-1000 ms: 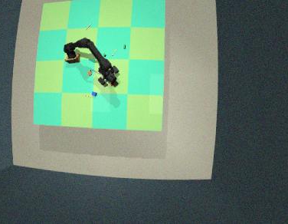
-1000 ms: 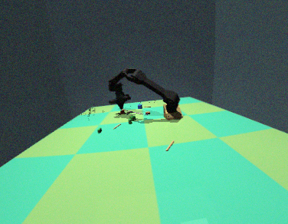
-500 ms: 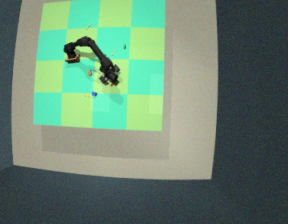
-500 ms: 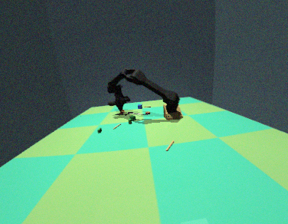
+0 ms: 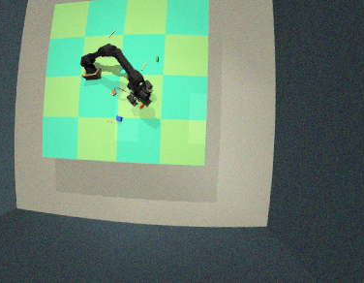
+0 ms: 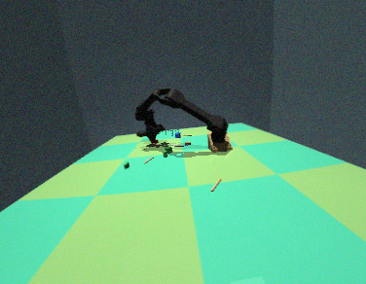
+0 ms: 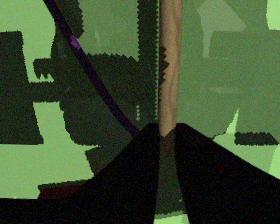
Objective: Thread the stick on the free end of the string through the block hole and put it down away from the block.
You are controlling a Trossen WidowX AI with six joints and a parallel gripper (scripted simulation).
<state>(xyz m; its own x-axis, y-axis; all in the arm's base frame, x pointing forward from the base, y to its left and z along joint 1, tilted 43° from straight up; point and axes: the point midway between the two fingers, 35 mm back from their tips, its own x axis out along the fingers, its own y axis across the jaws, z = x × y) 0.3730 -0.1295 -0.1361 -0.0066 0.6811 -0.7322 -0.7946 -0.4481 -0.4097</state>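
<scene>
Right now the small green cylinder is 80 mm behind my gripper tip, 200 mm to the left of it and 10 mm below it. From my gripper tip the other things lie so: red piece: 10 mm behind, 80 mm to the right, 10 mm below; round button: 230 mm behind, 40 mm to the left, 10 mm below; blue cube: 180 mm behind, 160 mm to the right.
</scene>
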